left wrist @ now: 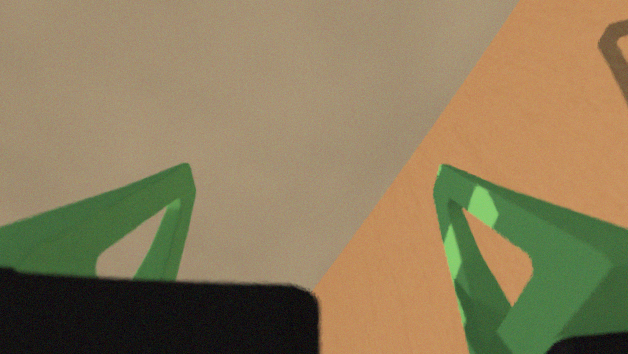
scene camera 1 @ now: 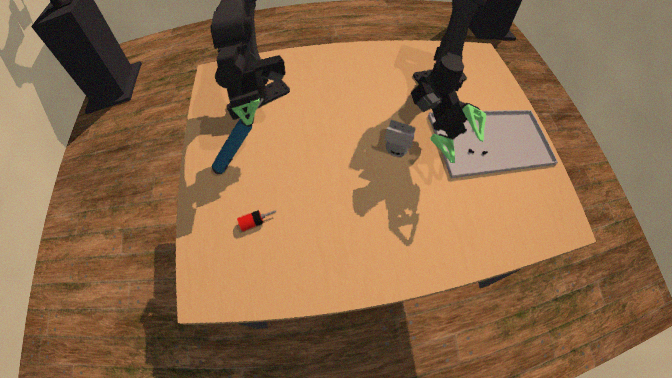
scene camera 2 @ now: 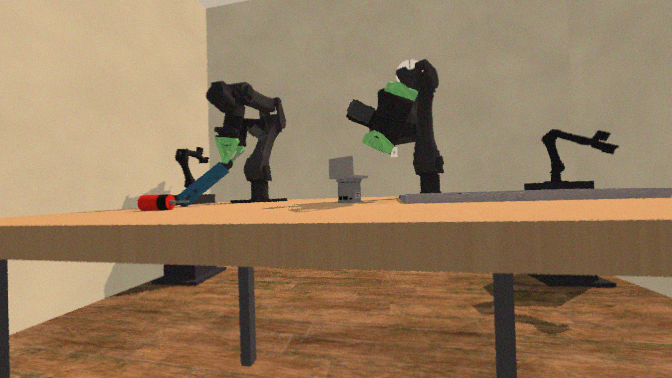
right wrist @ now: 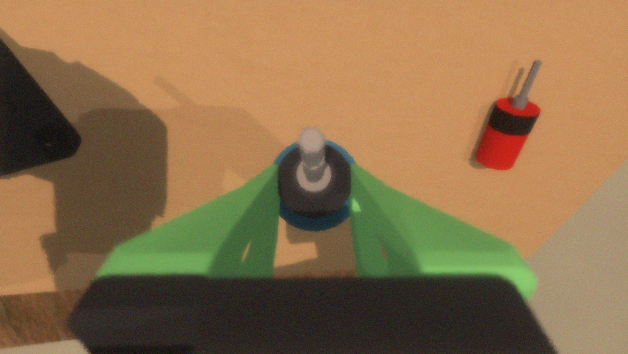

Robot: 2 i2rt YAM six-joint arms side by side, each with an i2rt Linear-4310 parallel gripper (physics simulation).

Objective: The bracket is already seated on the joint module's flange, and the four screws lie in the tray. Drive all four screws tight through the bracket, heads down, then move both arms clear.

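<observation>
My right gripper is shut on the dark collar of the blue screwdriver. The screwdriver is tilted, handle end low, and its shank points up at the right wrist camera. My left gripper is open and empty, above the left end of the grey tray. Two dark screws show in the tray; no others can be made out. The grey bracket sits on the joint module; its holes are too small to read.
A short red screwdriver lies on the table near the blue screwdriver's low end, in the picture's lower left. The left arm leans over the tray's corner, close to the bracket. Two small black arms stand behind the table.
</observation>
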